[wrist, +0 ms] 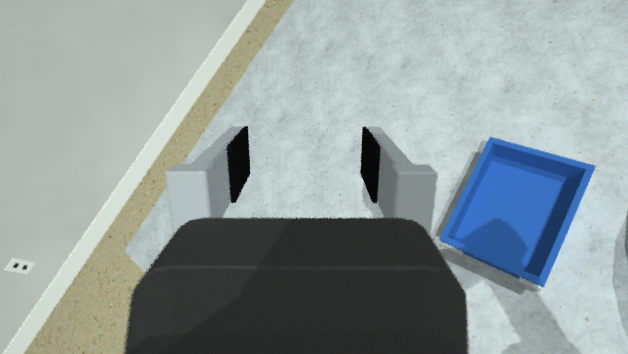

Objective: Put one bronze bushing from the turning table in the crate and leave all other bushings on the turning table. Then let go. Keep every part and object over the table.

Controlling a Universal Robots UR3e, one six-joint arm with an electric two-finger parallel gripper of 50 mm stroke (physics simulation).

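Places are measured from the arm's base along level axes (x back, y down, z right), in centimetres.
Where they show: gripper, between the fingertips: [305, 150].
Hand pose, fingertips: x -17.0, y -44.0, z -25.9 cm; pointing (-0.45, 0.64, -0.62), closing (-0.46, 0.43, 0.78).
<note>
After its pixels a point has its place.
My gripper [305, 150] @[x -17.0, y -44.0, z -25.9 cm] is open, with its two black finger pads wide apart and nothing between them. It hangs above the pale grey mottled table top. The blue crate [515, 200] @[x -35.3, y 6.0, z -22.2 cm] stands on the table to the right of the fingers. It is an open rectangular box, turned at an angle, and no part shows inside; a shadow falls on its lower inner floor. No bronze bushing shows in the wrist view, and the turning table cannot be made out there.
The table top [325, 75] @[x -51.4, y 6.5, z -69.3 cm] ends along a slanting edge at the left. Beyond it lie a tan speckled floor [95, 295], a white skirting strip and a grey wall with a small socket [20, 266]. A sliver of a dark object [626, 240] shows at the right border.
</note>
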